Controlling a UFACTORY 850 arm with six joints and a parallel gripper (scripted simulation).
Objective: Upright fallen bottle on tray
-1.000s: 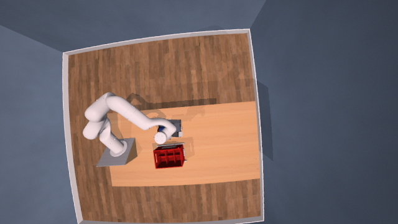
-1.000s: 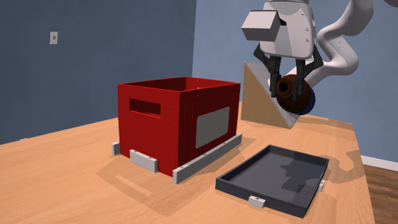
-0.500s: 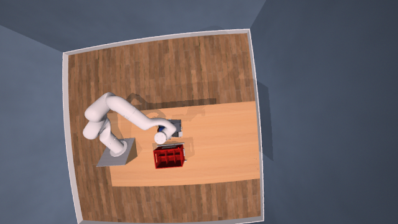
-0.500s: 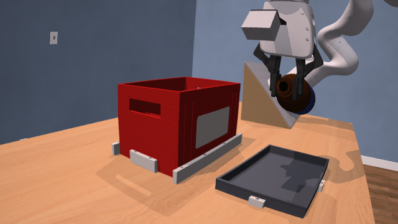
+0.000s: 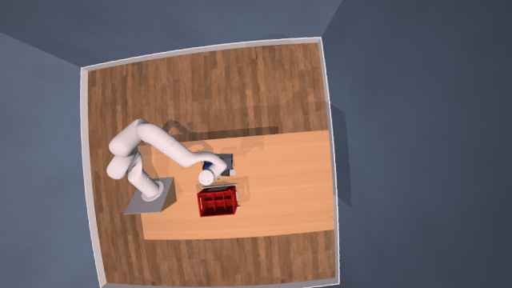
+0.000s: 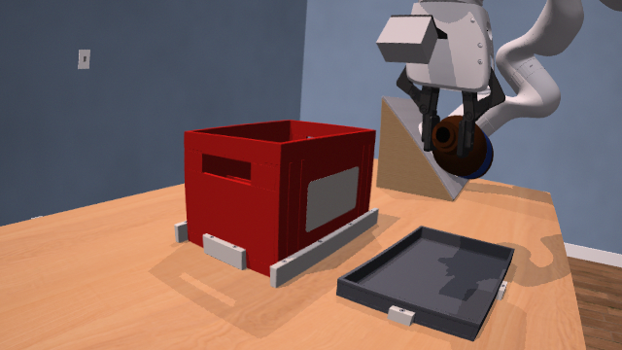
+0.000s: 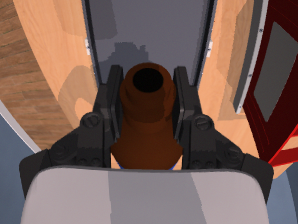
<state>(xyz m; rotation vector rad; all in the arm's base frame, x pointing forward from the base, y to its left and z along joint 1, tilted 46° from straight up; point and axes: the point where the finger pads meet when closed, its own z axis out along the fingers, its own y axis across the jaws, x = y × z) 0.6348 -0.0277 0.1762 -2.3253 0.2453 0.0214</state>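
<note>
Right now the brown bottle is 50 mm behind my hand, 10 mm to the left of it and 10 mm below it. From my hand the other things lie so: dark grey tray: 190 mm below, 70 mm behind, 10 mm to the left; red crate: 270 mm to the right, 120 mm below, 100 mm behind.
</note>
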